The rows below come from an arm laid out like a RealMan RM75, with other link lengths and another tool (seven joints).
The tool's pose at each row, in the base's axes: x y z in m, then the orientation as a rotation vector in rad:
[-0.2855 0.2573 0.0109 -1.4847 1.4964 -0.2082]
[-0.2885 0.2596 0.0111 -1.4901 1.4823 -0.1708]
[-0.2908 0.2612 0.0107 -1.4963 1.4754 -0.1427]
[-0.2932 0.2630 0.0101 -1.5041 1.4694 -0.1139]
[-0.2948 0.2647 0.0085 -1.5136 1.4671 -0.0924]
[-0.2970 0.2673 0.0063 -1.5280 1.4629 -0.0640]
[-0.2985 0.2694 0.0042 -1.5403 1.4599 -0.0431]
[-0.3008 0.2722 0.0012 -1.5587 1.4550 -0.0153]
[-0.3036 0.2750 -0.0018 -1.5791 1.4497 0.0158]
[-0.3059 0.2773 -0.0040 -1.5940 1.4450 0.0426]
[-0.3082 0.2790 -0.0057 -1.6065 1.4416 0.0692]
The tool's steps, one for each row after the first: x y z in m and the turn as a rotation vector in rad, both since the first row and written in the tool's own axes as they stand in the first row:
[-0.0027 0.0024 -0.0011 -0.0162 -0.0289 0.0058]
[-0.0044 0.0046 -0.0017 -0.0315 -0.0474 0.0107]
[-0.0061 0.0071 -0.0022 -0.0487 -0.0651 0.0154]
[-0.0071 0.0097 -0.0017 -0.0650 -0.0757 0.0178]
[-0.0087 0.0133 -0.0009 -0.0875 -0.0900 0.0194]
[-0.0097 0.0163 0.0001 -0.1054 -0.0998 0.0197]
[-0.0111 0.0206 0.0014 -0.1305 -0.1128 0.0185]
[-0.0126 0.0253 0.0023 -0.1586 -0.1270 0.0174]
[-0.0139 0.0289 0.0030 -0.1811 -0.1397 0.0177]
[-0.0150 0.0320 0.0030 -0.2024 -0.1518 0.0199]

